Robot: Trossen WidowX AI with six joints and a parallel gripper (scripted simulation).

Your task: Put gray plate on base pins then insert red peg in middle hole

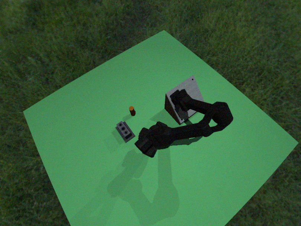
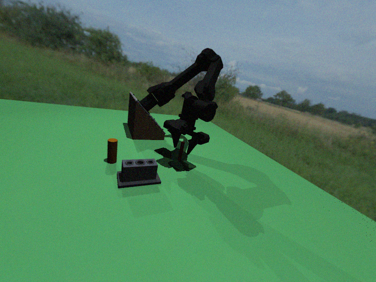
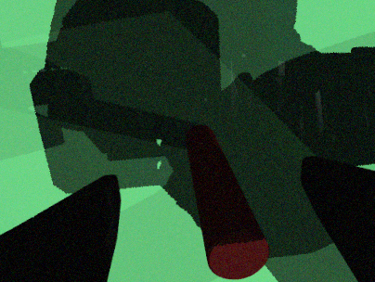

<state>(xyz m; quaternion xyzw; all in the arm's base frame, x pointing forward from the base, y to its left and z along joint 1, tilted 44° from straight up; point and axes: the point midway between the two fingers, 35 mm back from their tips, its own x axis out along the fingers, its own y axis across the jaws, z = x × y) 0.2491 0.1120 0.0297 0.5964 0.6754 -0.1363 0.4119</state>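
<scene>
The gray plate lies 90 mm ahead of my gripper tip and 180 mm to the right of it. Round my gripper tip: red peg right at my gripper tip; orange-topped cylinder 20 mm behind, 250 mm to the right; base 90 mm ahead, 180 mm to the right, 30 mm below.
</scene>
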